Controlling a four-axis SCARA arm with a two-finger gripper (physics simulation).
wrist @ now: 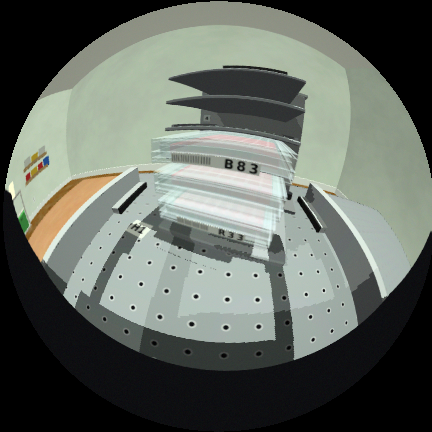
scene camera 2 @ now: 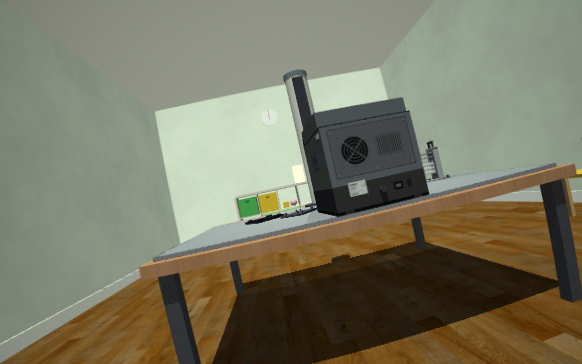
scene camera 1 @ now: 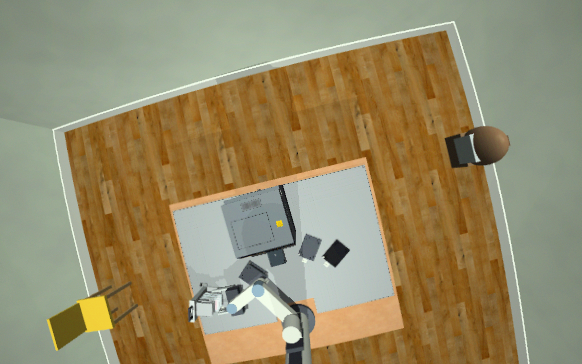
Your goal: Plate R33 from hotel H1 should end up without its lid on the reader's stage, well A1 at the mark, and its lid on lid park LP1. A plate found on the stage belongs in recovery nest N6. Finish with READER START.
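Places are measured from the arm's base along level axes (x ahead, y left, z up), in centimetres.
Where they show: gripper, between the fingertips: (wrist: 222, 178) (scene camera 1: 215, 302).
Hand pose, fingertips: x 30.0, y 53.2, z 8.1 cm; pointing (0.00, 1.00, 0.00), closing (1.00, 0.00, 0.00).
Things, the pixels of their top centre, and the offset from my fingertips. "spot": a spot on its surface instead. Level surfaces: height alone.
- Plate R33, centre of its top: (wrist: 232, 181) dy +2.4, dx +1.0, dz -1.1 cm
- Clear plate B83, centre of its top: (wrist: 237, 136) dy +2.4, dx +1.0, dz +3.5 cm
- reader, centre of its top: (scene camera 2: 346, 116) (scene camera 1: 256, 224) dy -50.2, dx +52.2, dz +28.1 cm
- dark small platform, centre of its top: (scene camera 1: 274, 253) dy -51.3, dx +27.9, dz +6.4 cm
- grey pad, a spot on its surface: (scene camera 1: 310, 246) spot: dy -74.7, dx +22.7, dz -5.8 cm
- black pad, a spot on its surface: (scene camera 1: 336, 253) spot: dy -91.4, dx +13.6, dz -5.6 cm
- dark pad, a spot on its surface: (scene camera 1: 252, 272) spot: dy -31.3, dx +15.4, dz -0.8 cm
- H1 label, a spot on its surface: (wrist: 139, 228) spot: dy -0.1, dx -9.6, dz -6.7 cm
- perforated table top, height of its surface: dz -6.8 cm
Hotel H1 (scene camera 1: 192, 311) (scene camera 2: 436, 162) (wrist: 237, 84) stands at the left of the table, with dark shelves above its plates. Plate R33 (wrist: 231, 234) is low in it, its label facing the wrist camera; whether its lid is on is unclear. Clear plate B83 (wrist: 241, 166) sits higher in the stack. My gripper (wrist: 222, 178) is open and empty, its two fingers wide apart and facing the stack; in scene camera 1 the arm hides it. The reader (scene camera 1: 257, 220) (scene camera 2: 370, 150) stands at the back of the table. A dark small platform (scene camera 1: 277, 257) sticks out at its front; it looks bare.
A grey pad (scene camera 1: 310, 246) and a black pad (scene camera 1: 336, 253) lie right of the reader's front, each with a white tag. Another dark pad (scene camera 1: 252, 272) lies between the reader and the arm. The H1 label (wrist: 139, 228) is left of the stack on the perforated table top (wrist: 210, 310).
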